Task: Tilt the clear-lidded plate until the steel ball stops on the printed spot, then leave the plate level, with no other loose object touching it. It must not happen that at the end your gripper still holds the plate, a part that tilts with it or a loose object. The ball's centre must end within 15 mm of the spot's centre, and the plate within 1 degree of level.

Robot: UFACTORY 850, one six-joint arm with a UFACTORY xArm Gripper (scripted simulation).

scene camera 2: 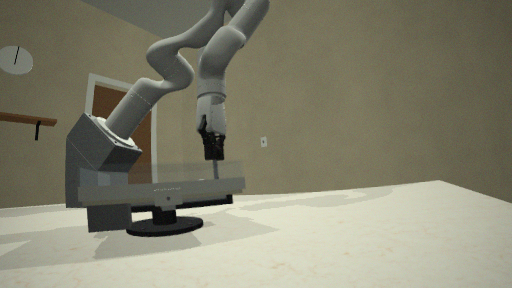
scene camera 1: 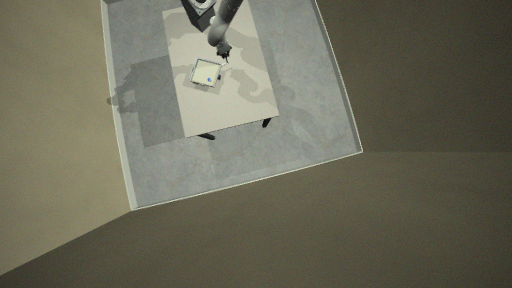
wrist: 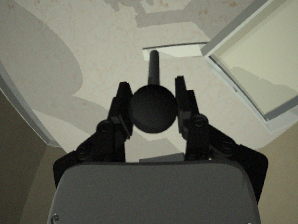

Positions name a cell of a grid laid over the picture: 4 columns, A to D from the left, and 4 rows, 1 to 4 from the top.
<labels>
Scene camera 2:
my gripper: B3
pivot stand: B4
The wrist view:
my gripper: C2
</labels>
